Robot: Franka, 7 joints.
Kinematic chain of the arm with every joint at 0, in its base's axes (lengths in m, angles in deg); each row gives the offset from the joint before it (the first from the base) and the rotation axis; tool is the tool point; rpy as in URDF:
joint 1: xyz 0 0 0.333 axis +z
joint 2: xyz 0 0 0 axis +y
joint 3: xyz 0 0 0.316 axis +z
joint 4: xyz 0.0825 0 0 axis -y
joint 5: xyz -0.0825 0 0.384 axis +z
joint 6: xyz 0 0 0 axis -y
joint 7: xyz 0.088 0 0 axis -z
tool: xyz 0 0 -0.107 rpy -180 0 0
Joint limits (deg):
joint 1: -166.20..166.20
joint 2: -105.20..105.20
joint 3: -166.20..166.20
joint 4: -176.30..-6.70
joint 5: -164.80..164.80
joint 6: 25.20..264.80
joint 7: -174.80..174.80
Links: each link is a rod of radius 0.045 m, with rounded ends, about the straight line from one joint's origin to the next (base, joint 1, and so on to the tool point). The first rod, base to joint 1, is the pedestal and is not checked.
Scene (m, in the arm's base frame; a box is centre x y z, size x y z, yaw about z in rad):
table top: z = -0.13
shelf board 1: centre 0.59 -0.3 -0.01 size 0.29 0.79 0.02 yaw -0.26
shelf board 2: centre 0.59 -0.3 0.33 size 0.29 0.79 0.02 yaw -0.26
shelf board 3: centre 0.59 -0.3 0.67 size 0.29 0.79 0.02 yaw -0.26
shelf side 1: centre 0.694 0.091 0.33 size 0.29 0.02 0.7 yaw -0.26
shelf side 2: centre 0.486 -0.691 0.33 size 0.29 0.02 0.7 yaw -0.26
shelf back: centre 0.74 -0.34 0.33 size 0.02 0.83 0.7 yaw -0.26
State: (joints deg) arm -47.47 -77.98 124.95 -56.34 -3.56 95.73 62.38
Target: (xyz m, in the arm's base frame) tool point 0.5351 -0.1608 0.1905
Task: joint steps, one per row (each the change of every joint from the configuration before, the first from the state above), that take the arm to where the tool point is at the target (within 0.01 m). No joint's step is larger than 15 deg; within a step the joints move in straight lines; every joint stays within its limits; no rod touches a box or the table.
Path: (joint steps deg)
1: -11.79 3.82 12.56 -14.71 6.27 -11.64 3.09
2: -11.79 3.83 12.57 -14.71 6.27 -11.65 3.10
3: -11.79 3.82 12.56 -14.72 6.27 -11.64 3.09
4: -5.98 -4.24 -12.22 -8.51 -4.47 3.16 -2.32
5: -5.98 -4.25 -12.23 -8.51 -4.47 3.15 -2.32
6: -5.98 -4.24 -12.22 -8.51 -4.48 3.16 -2.32
7: -5.98 -4.24 -12.23 -8.51 -4.47 3.15 -2.32
8: -6.31 -2.73 -2.70 10.22 -1.15 7.22 0.00
9: -6.30 -2.72 -2.69 10.23 -1.15 7.21 0.00
10: -6.31 -2.73 -2.70 10.22 -1.16 7.22 0.00

